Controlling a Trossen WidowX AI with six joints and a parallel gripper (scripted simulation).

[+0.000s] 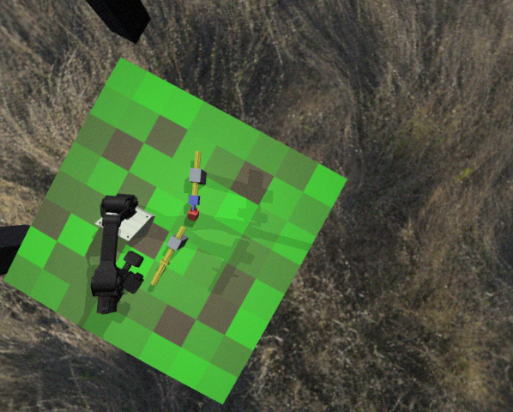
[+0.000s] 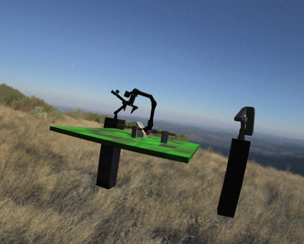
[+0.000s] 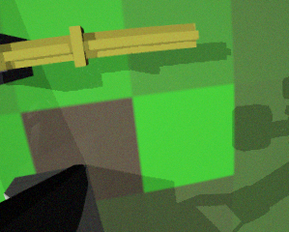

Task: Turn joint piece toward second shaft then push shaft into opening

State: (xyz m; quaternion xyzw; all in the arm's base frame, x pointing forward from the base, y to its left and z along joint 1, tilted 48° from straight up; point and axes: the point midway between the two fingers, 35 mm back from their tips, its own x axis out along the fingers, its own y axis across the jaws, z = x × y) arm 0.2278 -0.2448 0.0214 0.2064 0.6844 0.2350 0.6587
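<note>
Now: gripper tip 6 cm short of the red joint piece, 31 cm to the right of it and 17 cm above it.
</note>
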